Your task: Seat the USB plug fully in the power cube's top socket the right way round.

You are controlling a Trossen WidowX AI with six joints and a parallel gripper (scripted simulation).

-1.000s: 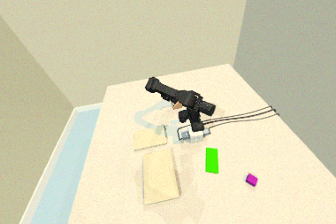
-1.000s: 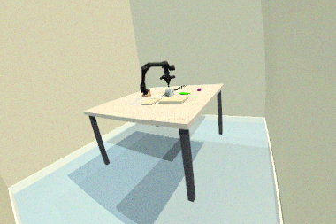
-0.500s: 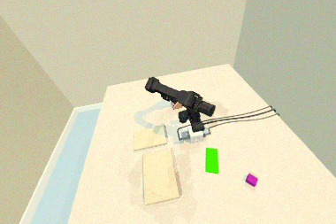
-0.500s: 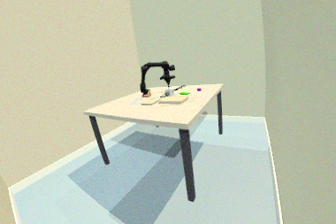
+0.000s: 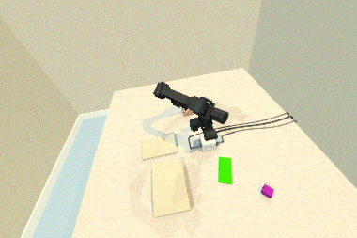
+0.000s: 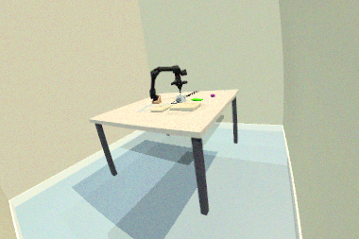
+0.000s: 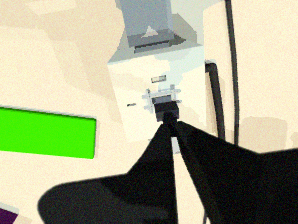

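My gripper tip is 2 cm above the dark USB plug. The rest, counted from my gripper tip: green flat block: 17 cm ahead, 3 cm to the left, 12 cm below; USB socket: 6 cm below; magenta block: 33 cm ahead, 16 cm to the left, 11 cm below.
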